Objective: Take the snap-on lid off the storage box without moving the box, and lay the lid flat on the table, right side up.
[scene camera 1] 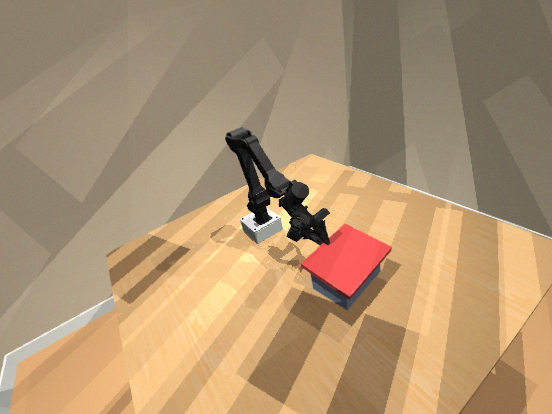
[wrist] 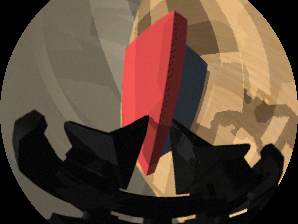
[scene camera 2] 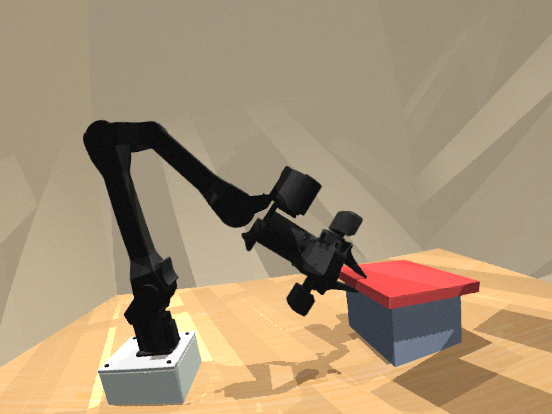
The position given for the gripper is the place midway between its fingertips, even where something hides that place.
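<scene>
A red lid (scene camera 2: 394,284), (scene camera 1: 352,256), (wrist: 152,74) is part of the scene, and so is a storage box (scene camera 2: 402,335), (wrist: 193,77). With them is the gripper (scene camera 2: 361,284), (scene camera 1: 327,245), (wrist: 159,120).
</scene>
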